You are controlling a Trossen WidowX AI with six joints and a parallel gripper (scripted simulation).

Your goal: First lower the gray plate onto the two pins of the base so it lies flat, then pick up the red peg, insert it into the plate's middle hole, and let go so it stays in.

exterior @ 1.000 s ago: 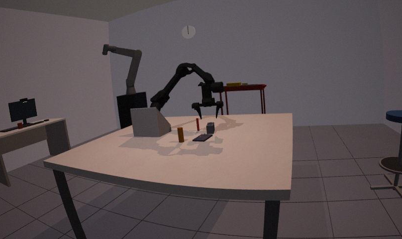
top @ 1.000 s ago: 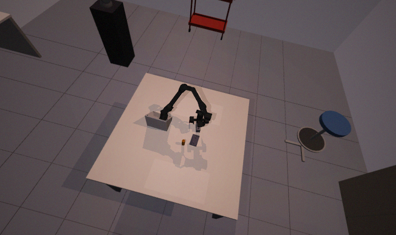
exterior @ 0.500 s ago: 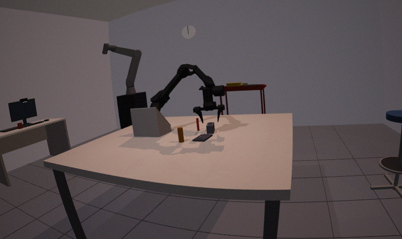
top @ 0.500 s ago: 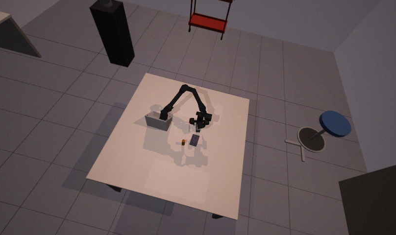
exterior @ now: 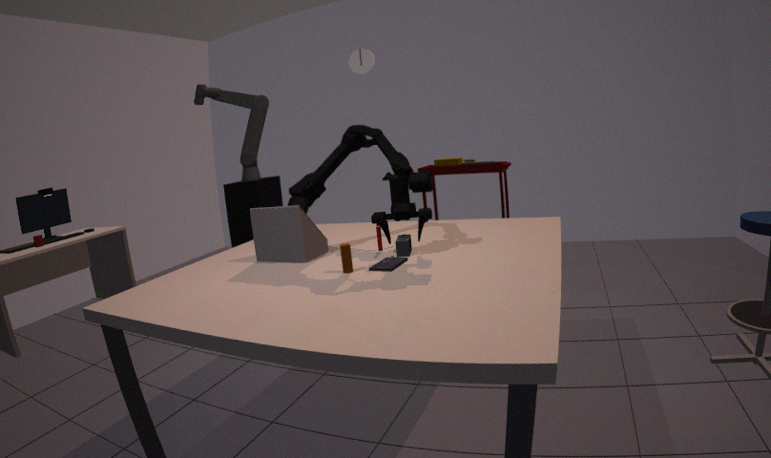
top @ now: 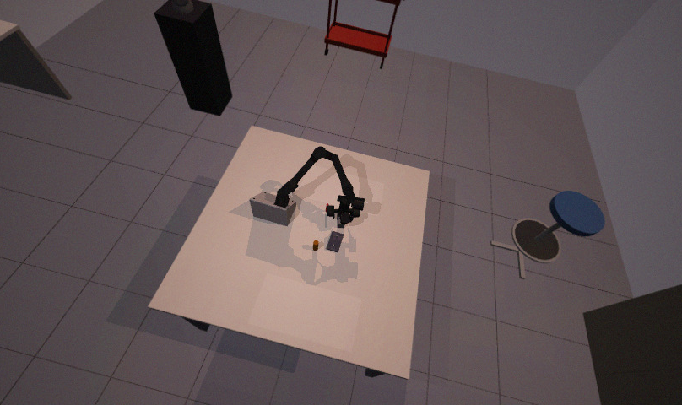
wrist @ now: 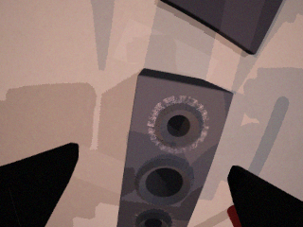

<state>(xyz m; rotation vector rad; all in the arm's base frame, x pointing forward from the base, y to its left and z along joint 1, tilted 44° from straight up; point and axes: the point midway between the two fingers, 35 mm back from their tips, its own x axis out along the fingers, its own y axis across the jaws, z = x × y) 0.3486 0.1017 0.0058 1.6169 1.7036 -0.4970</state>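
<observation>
My gripper tip is now right at the gray plate. Round my gripper tip: dark base (140 mm to the right, 30 mm below); then orange cylinder (100 mm behind, 210 mm to the right, 10 mm above); then red peg (100 mm behind, 40 mm to the left, 10 mm above).
</observation>
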